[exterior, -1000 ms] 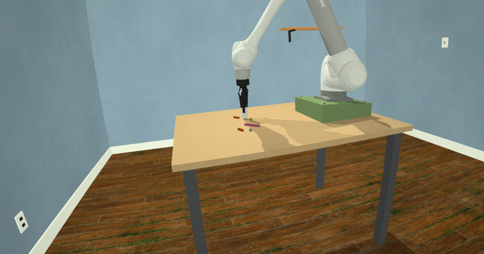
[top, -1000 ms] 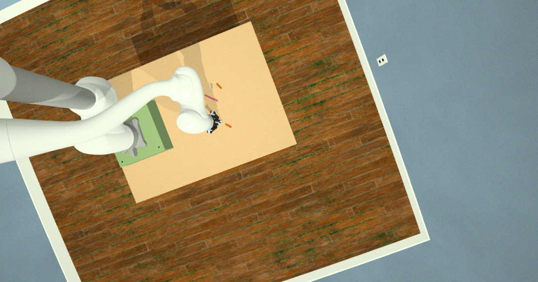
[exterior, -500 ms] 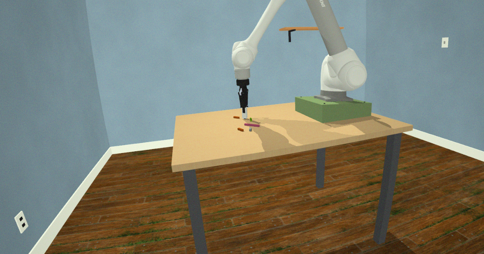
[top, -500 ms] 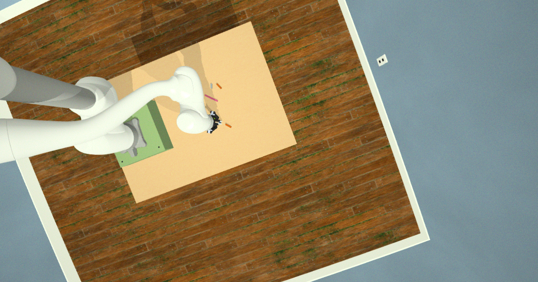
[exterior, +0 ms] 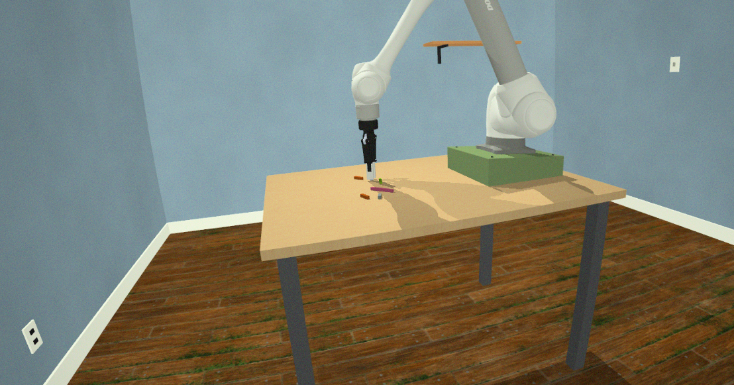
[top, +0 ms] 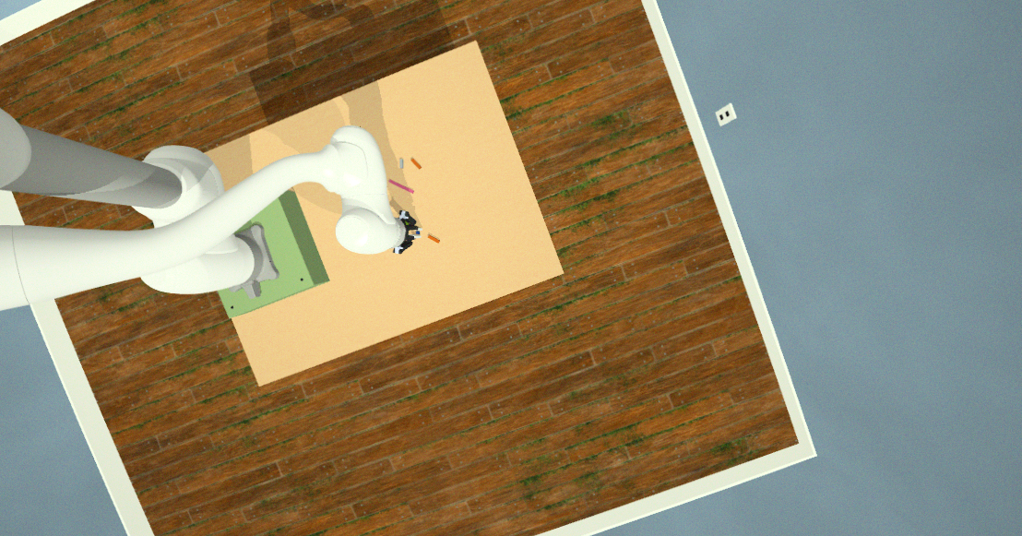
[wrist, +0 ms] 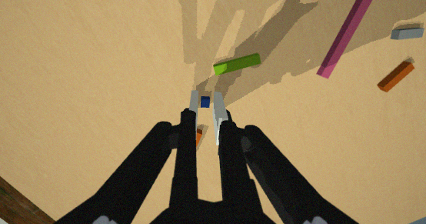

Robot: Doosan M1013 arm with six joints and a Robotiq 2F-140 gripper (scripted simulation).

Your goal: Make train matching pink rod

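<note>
Right now my hand is 3 cm above the blue rod. The rest, counted from my hand: lime rod 3 cm behind, 5 cm to the left, 3 cm below; then grey rod 2 cm ahead, 24 cm to the left, 3 cm below; then pink rod 1 cm behind, 17 cm to the left, 3 cm below.
</note>
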